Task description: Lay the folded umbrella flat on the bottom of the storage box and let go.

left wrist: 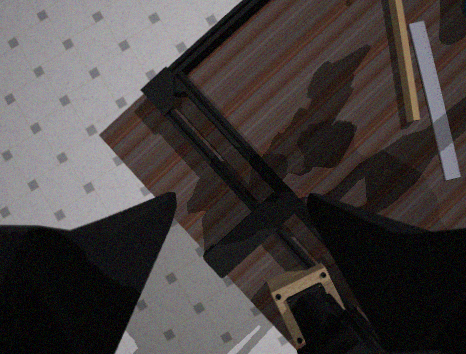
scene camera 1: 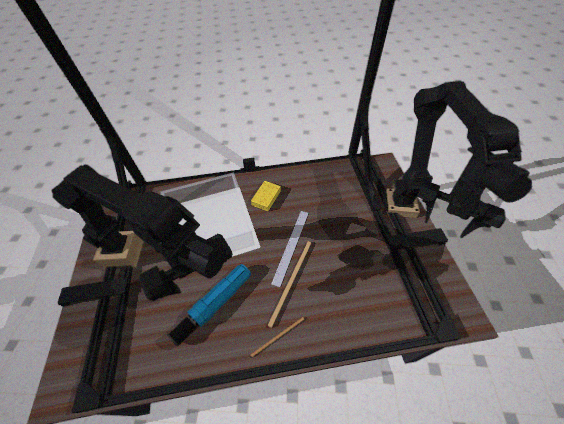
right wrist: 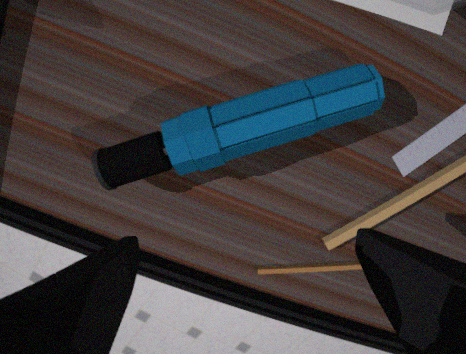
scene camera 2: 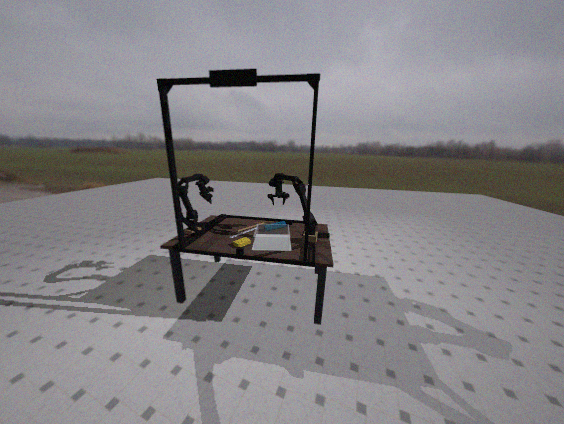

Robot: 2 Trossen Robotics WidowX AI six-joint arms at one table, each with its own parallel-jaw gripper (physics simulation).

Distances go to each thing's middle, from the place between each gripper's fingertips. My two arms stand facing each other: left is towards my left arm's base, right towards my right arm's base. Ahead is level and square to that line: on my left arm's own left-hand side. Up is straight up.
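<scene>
The folded umbrella (scene camera 1: 202, 311) is 19 cm below my right hand, 1 cm to the right of it and 1 cm behind it. Counted from that same right hand, the grey strip (scene camera 1: 285, 260) is 26 cm to the left, 17 cm behind and 21 cm below, and the storage box (scene camera 1: 217, 205) is 17 cm below and 30 cm behind. Going by its middle, the grey strip is nearer to my right hand than to my left gripper.
As for my left gripper, it's 21 cm above the grey strip, 15 cm past it and 38 cm to the left of it. From my left hand, the folded umbrella is 64 cm to the right and 18 cm below, while the storage box is 64 cm to the right, 29 cm behind and 16 cm below.
</scene>
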